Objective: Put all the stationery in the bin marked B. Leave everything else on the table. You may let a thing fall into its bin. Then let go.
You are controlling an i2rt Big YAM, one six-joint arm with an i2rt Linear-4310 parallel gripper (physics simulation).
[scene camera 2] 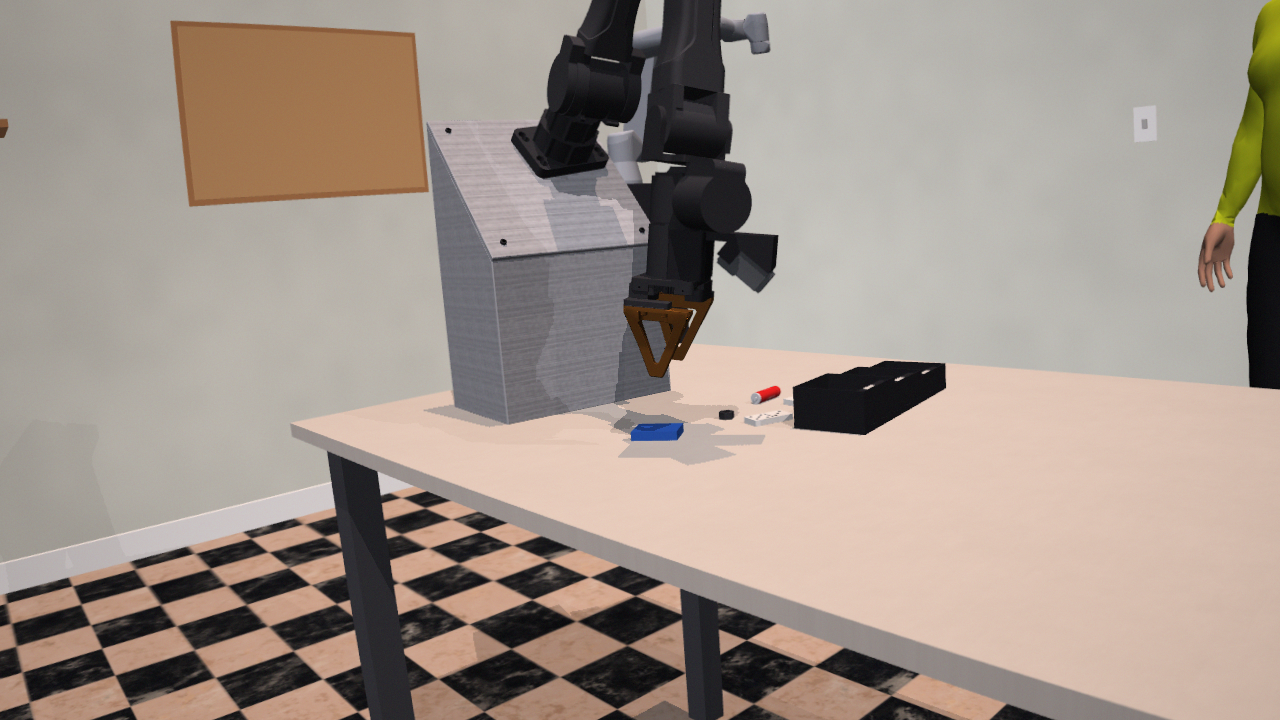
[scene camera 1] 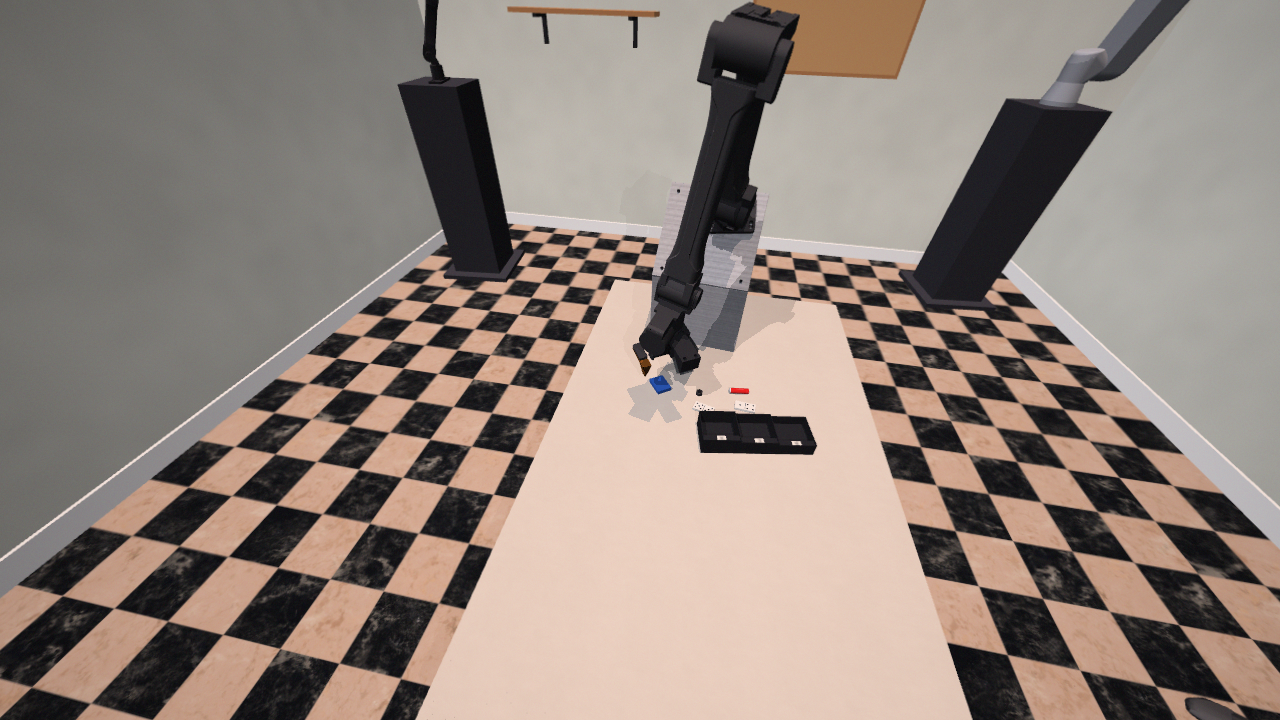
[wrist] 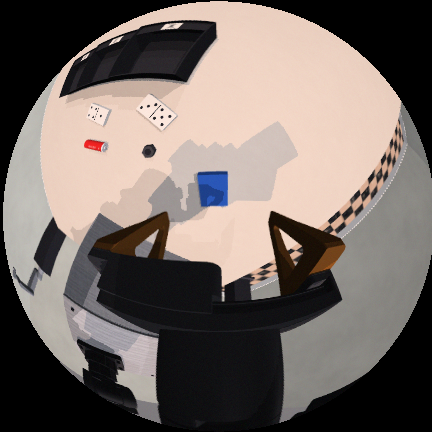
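Seen in the pictures: gripper, fingertip midpoint: (scene camera 2: 667, 368) (scene camera 1: 662, 369) (wrist: 218, 216); arm's base, origin of the base link: (scene camera 2: 558, 152) (scene camera 1: 731, 217) (wrist: 100, 354).
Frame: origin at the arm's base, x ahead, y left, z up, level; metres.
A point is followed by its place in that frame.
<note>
A flat blue pad (scene camera 1: 660, 385) @[y -0.153, x 0.297, z -0.332 m] (scene camera 2: 656, 432) @[y -0.168, x 0.301, z -0.333 m] (wrist: 213, 189) @[y -0.153, x 0.292, z -0.332 m], the stationery in view, lies on the table. My gripper (scene camera 2: 668, 365) @[y -0.152, x 0.308, z -0.264 m] (wrist: 218, 216) @[y -0.152, x 0.308, z -0.264 m] is open and empty, above the table near the pad and not touching it. In the wrist view the pad lies just beyond the gap between the fingertips. In scene camera 1 the arm hides part of the gripper. The bin marked B (scene camera 1: 792, 429) @[y 0.162, x 0.410, z -0.334 m] (wrist: 75, 76) is the compartment at the right end of the black tray in scene camera 1, and at the left end in the wrist view. Its label is too small to read clearly.
Two white dominoes (scene camera 1: 702, 407) @[y -0.047, x 0.360, z -0.335 m] (scene camera 1: 744, 406) @[y 0.058, x 0.347, z -0.335 m] (wrist: 156, 112) @[y -0.047, x 0.360, z -0.335 m] (wrist: 98, 114) @[y 0.053, x 0.344, z -0.335 m] lie before the black three-bin tray (scene camera 2: 832, 411) @[y -0.058, x 0.454, z -0.319 m]. A dark nut (scene camera 1: 699, 392) @[y -0.052, x 0.310, z -0.334 m] (scene camera 2: 725, 414) @[y -0.060, x 0.312, z -0.335 m] (wrist: 149, 150) @[y -0.055, x 0.310, z -0.333 m] and a red battery (scene camera 1: 739, 390) @[y 0.049, x 0.298, z -0.329 m] (scene camera 2: 766, 394) @[y 0.042, x 0.300, z -0.332 m] (wrist: 95, 146) @[y 0.039, x 0.296, z -0.327 m] lie nearby. The grey pedestal (scene camera 2: 572, 331) @[y -0.093, x 0.099, z -0.239 m] stands behind.
</note>
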